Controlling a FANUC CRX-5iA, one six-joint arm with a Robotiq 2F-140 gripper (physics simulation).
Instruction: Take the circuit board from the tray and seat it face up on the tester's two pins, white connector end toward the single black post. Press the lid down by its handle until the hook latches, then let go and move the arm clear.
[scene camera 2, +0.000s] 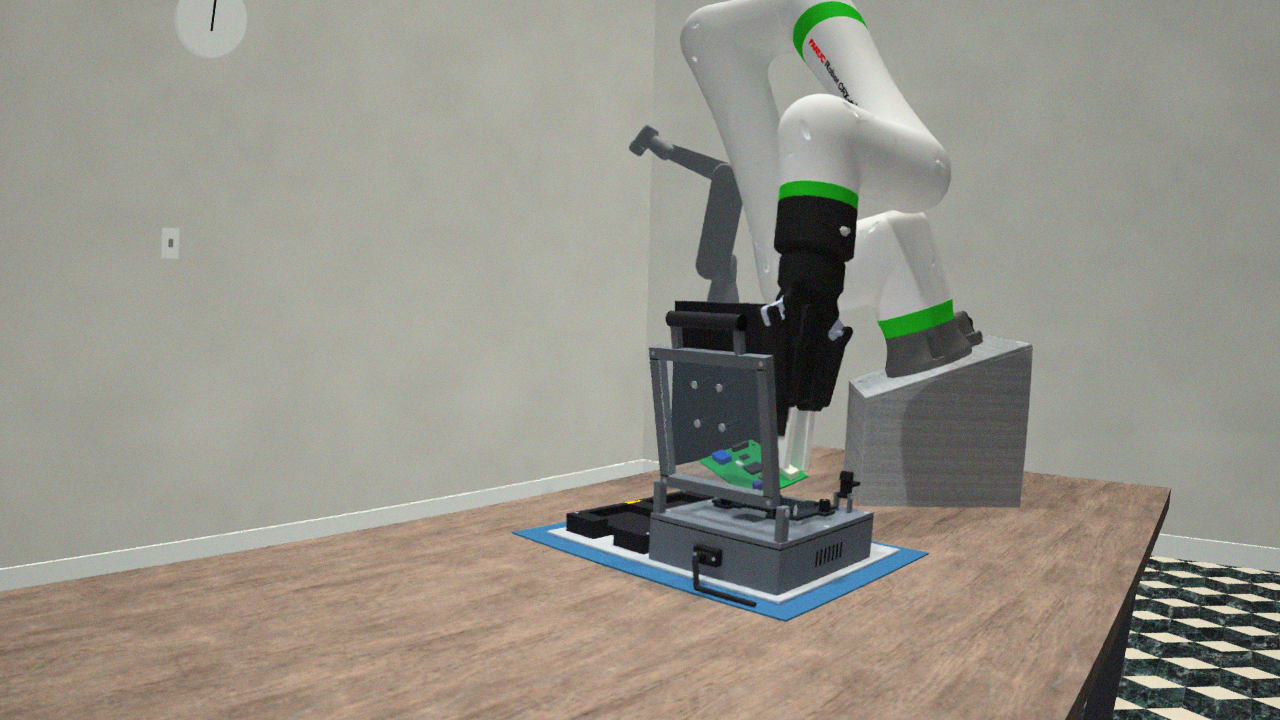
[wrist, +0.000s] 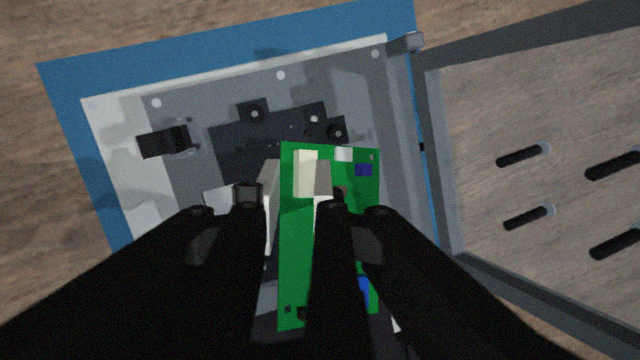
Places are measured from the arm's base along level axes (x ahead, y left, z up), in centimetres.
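Pixels of known places: gripper, between the fingertips: (scene camera 2: 787, 468) (wrist: 298, 181); arm's base, origin of its link: (scene camera 2: 929, 363).
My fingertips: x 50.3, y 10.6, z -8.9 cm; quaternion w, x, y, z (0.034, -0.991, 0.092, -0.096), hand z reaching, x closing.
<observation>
For each thing: its top centre in the pictures, then the offset to it from my fingertips. "spot": a spot on its surface instead. Level surfaces: height alone.
- dark nest plate, centre of its top: (wrist: 297, 190) (scene camera 2: 776, 493) dy -1.3, dx +0.1, dz -3.0 cm
- lid, centre of its top: (scene camera 2: 719, 311) dy -1.3, dx +10.6, dz +16.9 cm
- black hook, centre of its top: (wrist: 156, 145) (scene camera 2: 850, 469) dy +3.6, dx -7.2, dz -0.5 cm
- black tray, a spot on its surface: (scene camera 2: 586, 522) spot: dy -21.3, dx +10.5, dz -8.8 cm
- blue mat, height of its surface: dz -11.0 cm
- thin black bent rod, a spot on its surface: (scene camera 2: 725, 595) spot: dy +4.0, dx +13.7, dz -10.5 cm
- wooden table, height of its surface: dz -11.2 cm
The green circuit board (scene camera 2: 742, 463) (wrist: 295, 240) hangs tilted above the tester (scene camera 2: 716, 548) (wrist: 165, 175), component side up. My gripper (scene camera 2: 794, 458) (wrist: 298, 181) is shut on the board at its white connector end, with one finger over the board and the other at its edge. The dark nest plate (wrist: 232, 155) shows partly below the board, with round black posts (wrist: 255, 114) (wrist: 337, 131); the board and fingers hide the rest. The lid (scene camera 2: 766, 420) (wrist: 435, 125) stands open and upright, its black handle (scene camera 2: 707, 320) on top. The black hook (scene camera 2: 847, 484) (wrist: 165, 141) stands at the opposite side.
The black tray (scene camera 2: 586, 522) lies beside the tester on the blue mat (scene camera 2: 805, 605) (wrist: 70, 80). A thin black bent rod (scene camera 2: 725, 595) sticks out at the tester's front. The arm's grey pedestal (scene camera 2: 939, 438) stands behind on the wooden table (scene camera 2: 358, 617).
</observation>
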